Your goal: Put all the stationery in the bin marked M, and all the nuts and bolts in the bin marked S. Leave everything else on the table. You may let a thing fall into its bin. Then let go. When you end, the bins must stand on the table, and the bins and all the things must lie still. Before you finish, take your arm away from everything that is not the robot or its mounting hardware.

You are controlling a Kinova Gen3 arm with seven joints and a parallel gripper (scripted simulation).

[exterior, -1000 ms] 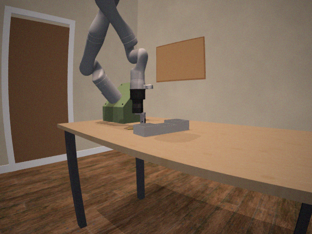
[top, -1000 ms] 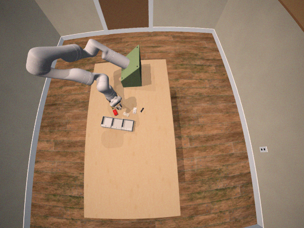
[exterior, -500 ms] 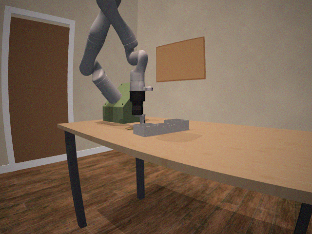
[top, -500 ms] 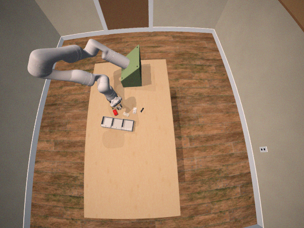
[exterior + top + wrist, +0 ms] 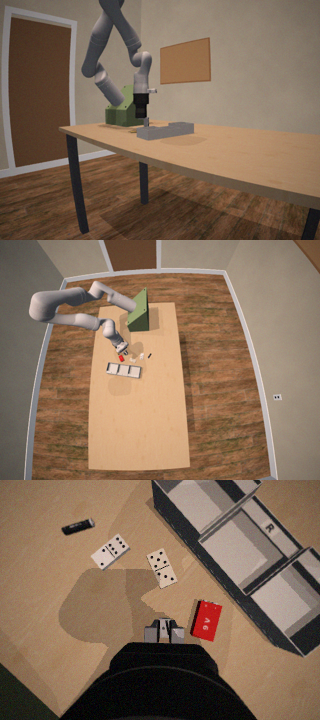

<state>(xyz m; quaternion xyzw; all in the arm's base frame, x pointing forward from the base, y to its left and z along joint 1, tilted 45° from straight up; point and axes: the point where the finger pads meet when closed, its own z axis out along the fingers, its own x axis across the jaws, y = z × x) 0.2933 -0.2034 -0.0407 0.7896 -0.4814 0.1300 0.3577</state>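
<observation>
My gripper is now 10 mm past the yellow piece, 60 mm to the left of it and 10 mm above it. From my hand the other things lie so: red piece: 50 mm ahead, 40 mm to the right, 10 mm below; then grey piece: 10 mm below; then white block: 50 mm ahead, 120 mm to the left, 10 mm below.
</observation>
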